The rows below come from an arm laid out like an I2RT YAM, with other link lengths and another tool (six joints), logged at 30 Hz.
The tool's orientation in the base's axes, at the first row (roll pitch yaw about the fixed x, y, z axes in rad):
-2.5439 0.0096 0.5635
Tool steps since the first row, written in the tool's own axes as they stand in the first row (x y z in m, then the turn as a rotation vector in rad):
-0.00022 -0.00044 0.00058 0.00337 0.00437 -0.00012
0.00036 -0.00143 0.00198 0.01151 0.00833 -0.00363
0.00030 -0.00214 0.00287 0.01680 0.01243 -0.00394
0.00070 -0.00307 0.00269 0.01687 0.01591 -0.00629
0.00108 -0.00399 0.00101 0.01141 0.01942 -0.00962
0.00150 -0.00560 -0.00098 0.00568 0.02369 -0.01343
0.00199 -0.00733 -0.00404 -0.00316 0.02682 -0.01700
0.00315 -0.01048 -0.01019 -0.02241 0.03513 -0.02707
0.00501 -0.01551 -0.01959 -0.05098 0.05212 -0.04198
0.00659 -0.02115 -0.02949 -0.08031 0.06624 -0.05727
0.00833 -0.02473 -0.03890 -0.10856 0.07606 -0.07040
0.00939 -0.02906 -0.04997 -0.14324 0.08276 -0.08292
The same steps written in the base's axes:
-0.00056 0.00046 -0.00023 0.00480 -0.00132 -0.00239
-0.00093 0.00213 -0.00084 0.01449 -0.00141 -0.00180
-0.00156 0.00302 -0.00117 0.02084 -0.00161 -0.00390
-0.00158 0.00380 -0.00050 0.02315 -0.00512 -0.00392
-0.00114 0.00385 0.00140 0.02109 -0.01207 -0.00309
-0.00088 0.00427 0.00395 0.01928 -0.01992 -0.00228
-0.00028 0.00430 0.00745 0.01427 -0.02852 -0.00101
0.00121 0.00423 0.01429 0.00473 -0.04938 0.00282
0.00348 0.00432 0.02487 -0.00742 -0.08360 0.00586
0.00539 0.00446 0.03621 -0.02135 -0.11638 0.01084
0.00819 0.00346 0.04599 -0.03690 -0.14455 0.01643
0.01059 0.00185 0.05757 -0.05944 -0.17368 0.02335

